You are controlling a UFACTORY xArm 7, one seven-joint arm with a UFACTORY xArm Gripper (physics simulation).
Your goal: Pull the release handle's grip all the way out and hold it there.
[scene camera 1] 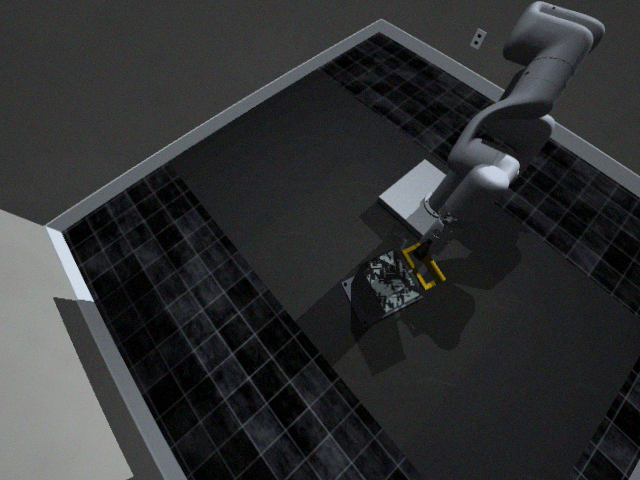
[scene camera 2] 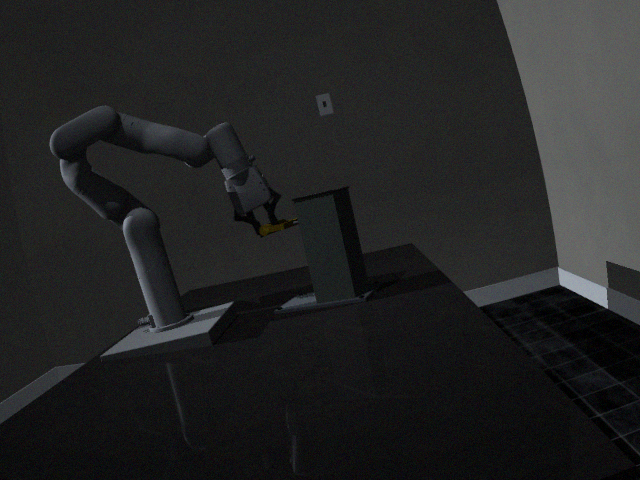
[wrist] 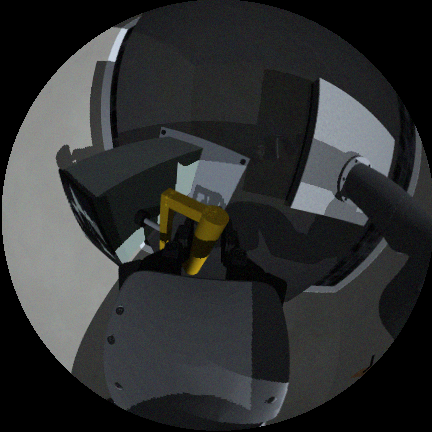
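The yellow release handle point(scene camera 1: 427, 285) point(scene camera 2: 281, 225) point(wrist: 185, 204) is a rectangular frame on the robot-facing side of an upright grey-green box point(scene camera 1: 390, 284) point(scene camera 2: 323, 248) point(wrist: 135, 170). Its outer bar is a thick round grip point(wrist: 209, 231). A short stretch of silver rod point(wrist: 152, 225) shows between the box and the frame. My gripper point(scene camera 1: 422, 251) point(scene camera 2: 266, 228) point(wrist: 208, 226) reaches down at a slant and is shut on the grip, one dark finger on each side of it. In the wrist view the fingers partly hide the frame's near end.
The box stands on a pale base plate point(scene camera 2: 297, 303) point(wrist: 220, 175) with screws at its corners. The arm's white base slab point(scene camera 1: 413, 186) point(scene camera 2: 170, 338) point(wrist: 345, 120) lies on the same dark table point(scene camera 2: 310, 392), a short way from the box on the handle's side.
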